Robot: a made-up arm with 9 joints. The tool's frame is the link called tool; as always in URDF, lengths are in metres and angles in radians. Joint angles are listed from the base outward. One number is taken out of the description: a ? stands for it. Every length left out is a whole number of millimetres.
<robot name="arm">
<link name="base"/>
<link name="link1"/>
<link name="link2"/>
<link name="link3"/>
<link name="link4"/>
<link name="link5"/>
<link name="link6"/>
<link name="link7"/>
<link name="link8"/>
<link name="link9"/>
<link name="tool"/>
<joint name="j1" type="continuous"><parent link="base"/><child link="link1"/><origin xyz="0.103 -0.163 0.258" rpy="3.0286 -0.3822 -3.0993"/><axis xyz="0 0 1"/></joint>
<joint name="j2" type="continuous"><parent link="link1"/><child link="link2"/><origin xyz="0.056 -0.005 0" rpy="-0.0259 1.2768 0"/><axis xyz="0 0 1"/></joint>
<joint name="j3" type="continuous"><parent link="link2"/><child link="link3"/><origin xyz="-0.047 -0.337 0" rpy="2.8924 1.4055 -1.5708"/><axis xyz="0 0 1"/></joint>
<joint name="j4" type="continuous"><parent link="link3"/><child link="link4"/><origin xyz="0.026 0.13 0" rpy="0.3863 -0.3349 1.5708"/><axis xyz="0 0 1"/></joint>
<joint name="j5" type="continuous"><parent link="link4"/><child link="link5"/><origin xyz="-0.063 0.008 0" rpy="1.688 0.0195 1.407"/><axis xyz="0 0 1"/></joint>
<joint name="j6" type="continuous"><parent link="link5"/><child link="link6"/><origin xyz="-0.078 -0.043 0" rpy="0.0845 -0.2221 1.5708"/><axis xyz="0 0 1"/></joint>
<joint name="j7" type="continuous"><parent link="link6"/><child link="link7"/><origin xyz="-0.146 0.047 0" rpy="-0.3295 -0.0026 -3.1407"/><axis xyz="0 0 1"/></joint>
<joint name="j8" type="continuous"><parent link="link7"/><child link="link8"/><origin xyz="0.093 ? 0" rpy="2.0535 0.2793 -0.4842"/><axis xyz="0 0 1"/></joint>
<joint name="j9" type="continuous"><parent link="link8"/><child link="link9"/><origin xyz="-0.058 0.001 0" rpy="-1.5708 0 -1.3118"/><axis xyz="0 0 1"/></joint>
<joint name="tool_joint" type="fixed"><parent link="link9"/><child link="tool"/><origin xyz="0.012 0.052 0" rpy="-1.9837 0.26 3.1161"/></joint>
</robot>
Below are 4 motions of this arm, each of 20 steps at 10 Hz.
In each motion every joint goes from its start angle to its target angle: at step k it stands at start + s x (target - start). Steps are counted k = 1, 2, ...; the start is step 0. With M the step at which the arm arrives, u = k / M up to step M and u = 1 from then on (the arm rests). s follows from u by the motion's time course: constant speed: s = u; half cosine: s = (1 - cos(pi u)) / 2; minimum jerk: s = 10 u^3 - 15 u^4 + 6 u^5.
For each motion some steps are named. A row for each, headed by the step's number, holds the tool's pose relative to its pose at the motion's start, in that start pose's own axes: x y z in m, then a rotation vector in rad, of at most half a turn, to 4 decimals.
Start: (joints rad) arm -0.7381 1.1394 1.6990 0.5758 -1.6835 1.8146 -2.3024 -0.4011 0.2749
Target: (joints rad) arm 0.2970 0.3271 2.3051 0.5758 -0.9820 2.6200 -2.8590 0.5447 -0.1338
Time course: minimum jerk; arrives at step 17
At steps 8, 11, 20:
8: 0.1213 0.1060 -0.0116 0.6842 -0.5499 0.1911
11: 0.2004 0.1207 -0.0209 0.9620 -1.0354 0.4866
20: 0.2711 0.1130 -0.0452 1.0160 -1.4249 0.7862

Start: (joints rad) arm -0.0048 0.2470 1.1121 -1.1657 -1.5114 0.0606 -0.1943 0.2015 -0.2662
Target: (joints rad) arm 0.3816 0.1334 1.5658 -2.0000 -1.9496 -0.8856 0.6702 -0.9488 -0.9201
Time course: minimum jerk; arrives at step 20
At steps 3, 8, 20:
3: -0.0030 0.0006 0.0085 0.0127 0.0445 -0.0184
8: -0.0244 0.0039 0.1096 0.1321 0.5100 -0.2440
20: 0.0117 0.0231 0.3611 0.3253 1.2073 -1.0347

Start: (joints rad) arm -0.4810 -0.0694 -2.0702 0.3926 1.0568 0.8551 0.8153 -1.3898 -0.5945
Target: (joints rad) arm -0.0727 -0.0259 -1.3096 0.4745 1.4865 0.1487 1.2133 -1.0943 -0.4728
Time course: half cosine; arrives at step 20
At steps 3, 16, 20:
3: -0.0059 -0.0122 -0.0015 0.0443 -0.0188 0.0038
16: -0.0568 -0.2040 -0.0994 0.7603 -0.2260 0.1276
20: -0.0563 -0.2226 -0.1174 0.8428 -0.2389 0.1477

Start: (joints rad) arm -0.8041 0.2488 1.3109 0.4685 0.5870 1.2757 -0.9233 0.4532 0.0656
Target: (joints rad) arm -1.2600 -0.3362 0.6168 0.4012 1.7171 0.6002 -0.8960 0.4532 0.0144
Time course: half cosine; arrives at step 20
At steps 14, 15, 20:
14: 0.1300 0.0952 0.0926 -0.4285 -0.0706 0.2848
15: 0.1423 0.1024 0.0939 -0.4488 -0.0655 0.3182
20: 0.1731 0.1195 0.0937 -0.4899 -0.0452 0.4035

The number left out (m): -0.022
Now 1 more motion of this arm.
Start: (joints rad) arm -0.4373 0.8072 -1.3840 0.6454 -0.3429 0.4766 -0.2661 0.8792 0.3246
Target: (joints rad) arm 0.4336 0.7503 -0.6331 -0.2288 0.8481 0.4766 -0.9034 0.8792 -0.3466
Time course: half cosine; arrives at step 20
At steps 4, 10, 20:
4: -0.0047 0.0609 -0.0206 0.1111 0.0068 -0.0599
10: 0.0565 0.3489 -0.0153 0.5352 0.0509 -0.3291
20: 0.2956 0.5952 0.1510 0.9587 0.1976 -0.6919

